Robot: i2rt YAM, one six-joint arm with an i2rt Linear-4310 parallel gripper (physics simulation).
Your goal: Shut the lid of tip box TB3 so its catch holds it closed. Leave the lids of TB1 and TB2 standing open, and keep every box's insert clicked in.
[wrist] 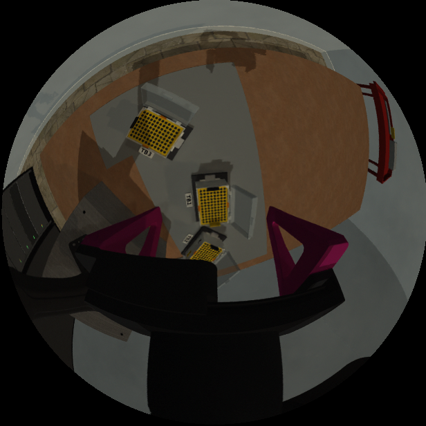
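Tip box TB3 (156, 132) is at the upper left of the wrist view, with a yellow insert in it. Its clear lid (169, 103) stands open on the far side. Tip box TB1 (213, 204) is near the middle, and its clear lid (244, 211) stands open to the right. Tip box TB2 (207, 251) is below it, partly hidden by the gripper body, with its lid (228, 270) open at the lower right. Yellow inserts sit in both. My gripper (214, 212) is open, its magenta fingers wide apart and holding nothing, above the boxes.
The boxes stand on a grey mat (220, 130) on a brown table top (310, 135). A red rack (383, 135) is beyond the table's right edge. A dark grey cabinet (25, 215) is at the far left, near a grey wooden board (95, 215). A stone wall strip (107, 70) runs behind.
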